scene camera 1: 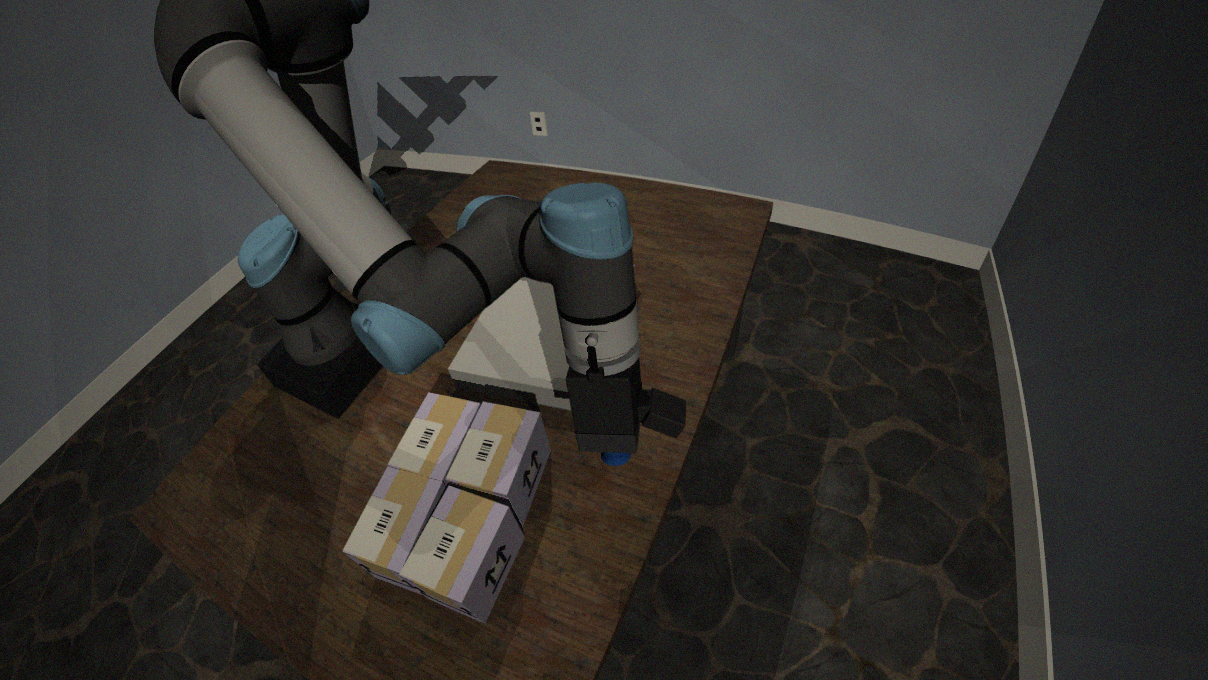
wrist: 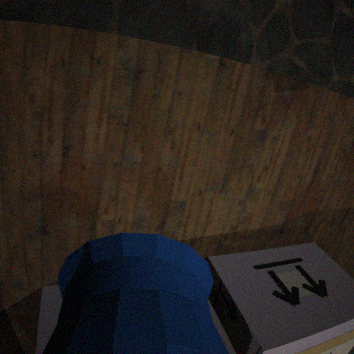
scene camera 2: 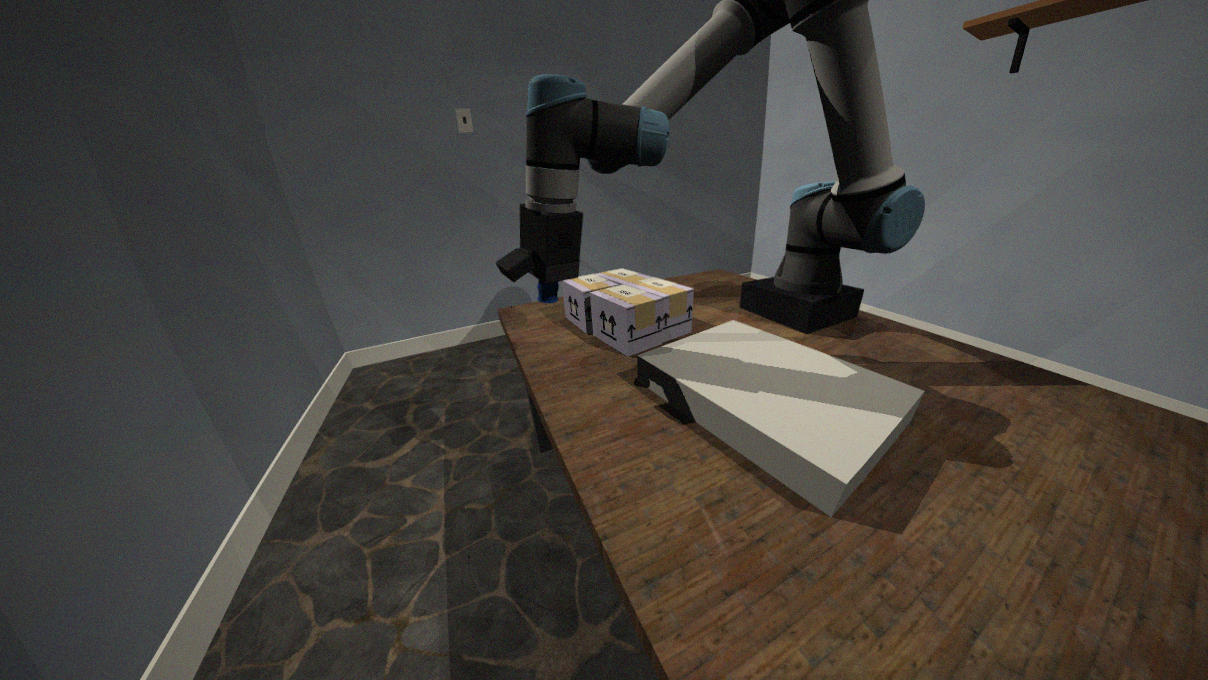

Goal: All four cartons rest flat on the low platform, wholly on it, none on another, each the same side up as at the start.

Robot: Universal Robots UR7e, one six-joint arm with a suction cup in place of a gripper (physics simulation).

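Pixels of known places: end effector, tool point: (scene camera 1: pixel 615 454) (wrist: pixel 136 291) (scene camera 2: pixel 547 298); arm's base, origin of the base link: (scene camera 1: pixel 325 334) (scene camera 2: pixel 806 286).
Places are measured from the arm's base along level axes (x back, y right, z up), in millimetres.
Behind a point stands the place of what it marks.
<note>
Four lavender cartons with tan tape and barcode labels on top stand upright on the table in a two-by-two block. In scene camera 1 they are the back left carton (scene camera 1: pixel 433 435) @[x -334, y 177, z 30 mm], back right carton (scene camera 1: pixel 498 451) @[x -433, y 183, z 30 mm], front left carton (scene camera 1: pixel 395 519) @[x -334, y 306, z 29 mm] and front right carton (scene camera 1: pixel 463 549) @[x -436, y 321, z 30 mm]. The low white platform (scene camera 1: pixel 524 320) @[x -366, y -106, z -22 mm] (scene camera 2: pixel 786 413) @[x -474, y -193, z -22 mm] bears no carton and lies close beside the block. My gripper, a blue suction cup (scene camera 1: pixel 616 458) (scene camera 2: pixel 546 293) (wrist: pixel 135 250), is off and holds nothing. It hangs beside the block, towards the table's long edge. In the wrist view, a carton side (wrist: pixel 295 300) @[x -466, y 305, z -3 mm] with arrows shows right of it.
The wooden table (scene camera 1: pixel 591 523) @[x -556, y 217, z -70 mm] (scene camera 2: pixel 718 557) @[x -647, y -235, z -69 mm] (wrist: pixel 150 140) @[x -583, y 208, z -69 mm] has its long edge near the cup, with stone floor (scene camera 1: pixel 803 506) beyond. The black arm base (scene camera 1: pixel 325 384) @[x -74, y 107, z -1 mm] (scene camera 2: pixel 798 305) @[x -112, y -35, z -14 mm] stands on the far side of the platform and cartons. A wall shelf (scene camera 2: pixel 1048 15) is high at right.
</note>
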